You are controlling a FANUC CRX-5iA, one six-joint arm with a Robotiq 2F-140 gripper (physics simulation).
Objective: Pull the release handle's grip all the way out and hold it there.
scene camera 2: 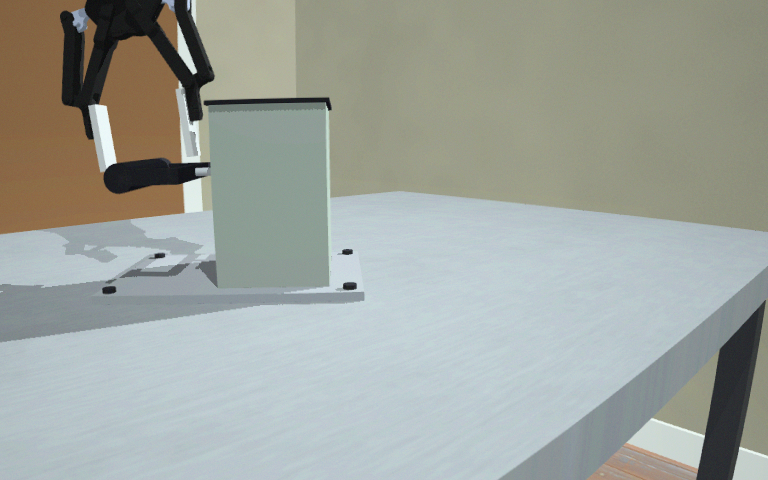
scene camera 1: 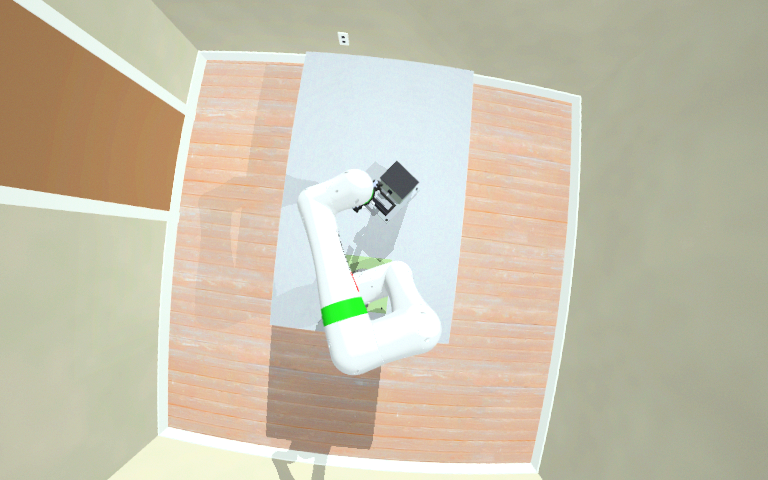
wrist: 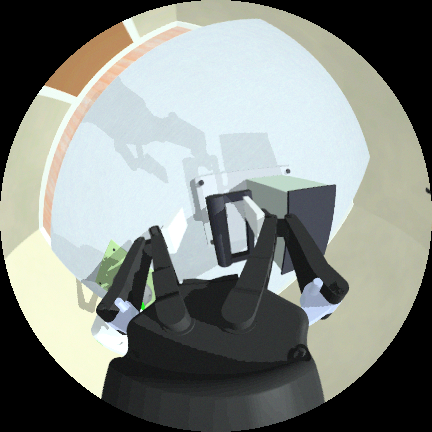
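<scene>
The release handle's grip is a dark bar on the outer side of a dark rectangular frame. It sticks out level from a pale green box with a black lid. A short light rod shows between the handle and the box. My gripper points down over the handle, open and empty. In the wrist view the bar lies between the spread white pads, and the right pad is over the frame's opening. Whether the tips reach down beside the bar is unclear.
The box stands on a light base plate with black bolts, on the pale table. The box side is close to the right finger. A green plate lies by the arm's base.
</scene>
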